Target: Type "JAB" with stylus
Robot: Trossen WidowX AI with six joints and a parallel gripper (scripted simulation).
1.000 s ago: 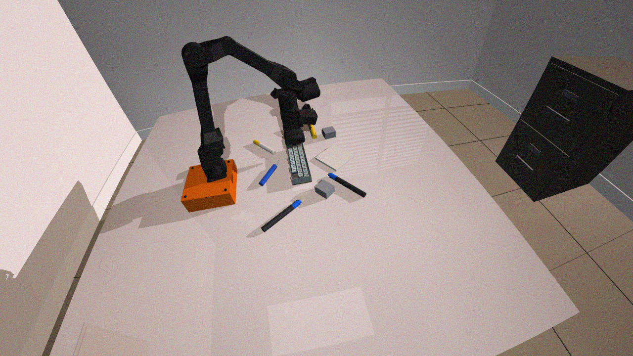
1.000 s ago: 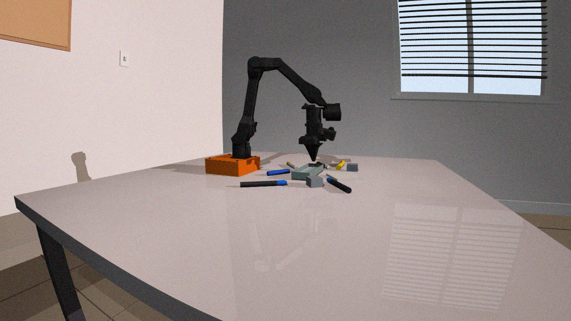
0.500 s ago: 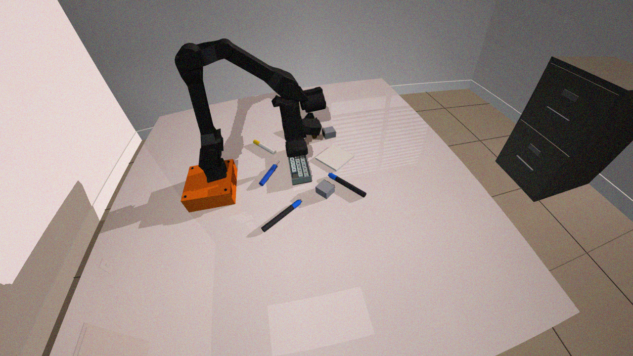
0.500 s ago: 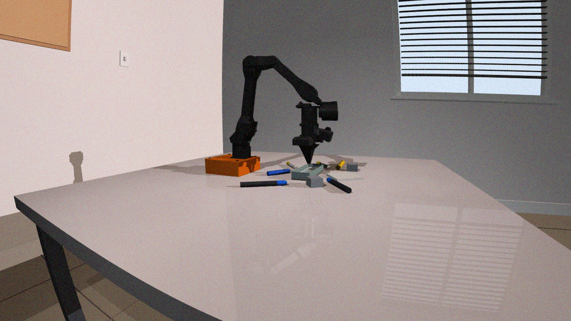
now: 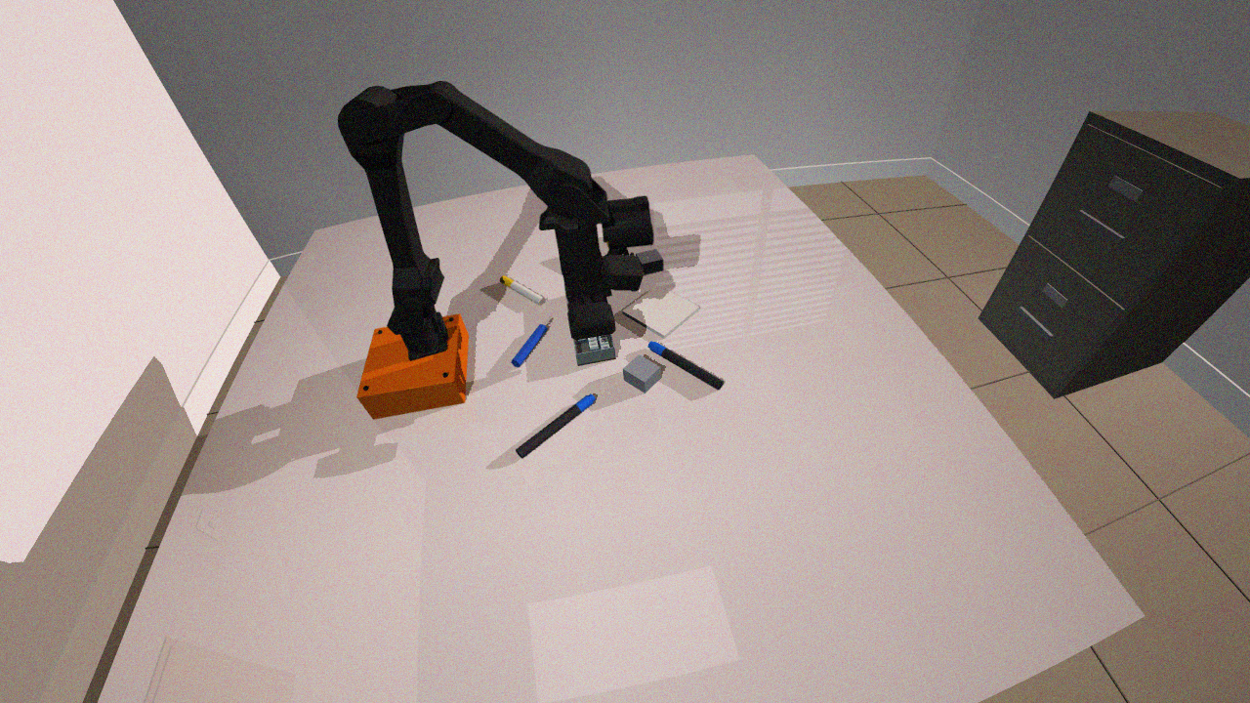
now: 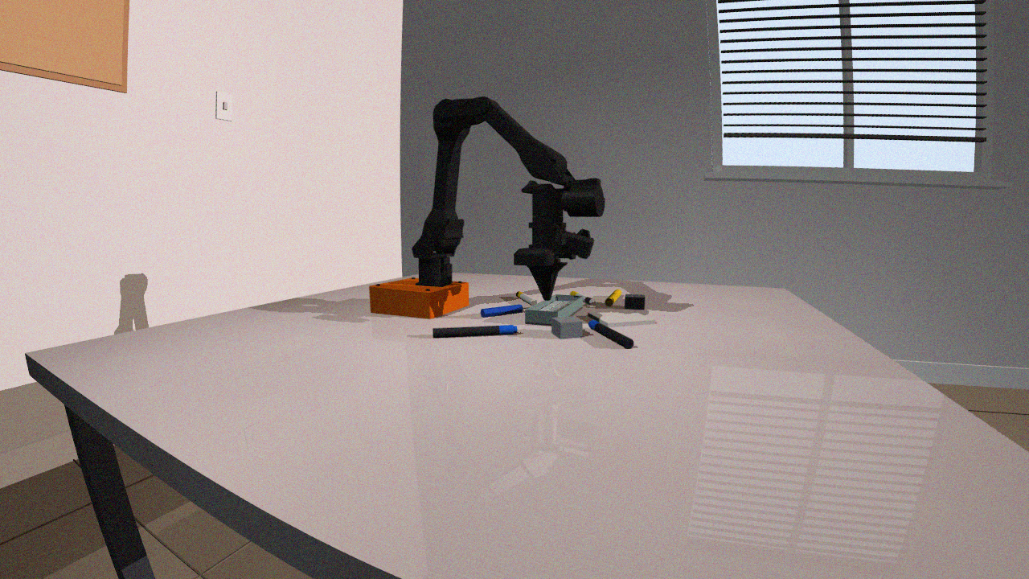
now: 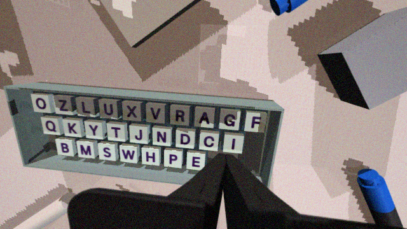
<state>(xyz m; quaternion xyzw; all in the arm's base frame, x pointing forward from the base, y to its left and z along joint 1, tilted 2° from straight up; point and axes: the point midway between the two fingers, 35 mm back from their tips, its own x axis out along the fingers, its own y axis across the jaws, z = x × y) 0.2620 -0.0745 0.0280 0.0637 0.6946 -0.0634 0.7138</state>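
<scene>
Now: the stylus 8 cm behind my gripper tip, 7 cm to the left of it and 3 cm below it. From my gripper tip the other things lie so: yellow marker: 13 cm ahead, 25 cm to the left, 3 cm below; then white pad: 14 cm ahead, 4 cm to the left, 4 cm below; then grey cube: 5 cm ahead, 10 cm to the right, 3 cm below.
</scene>
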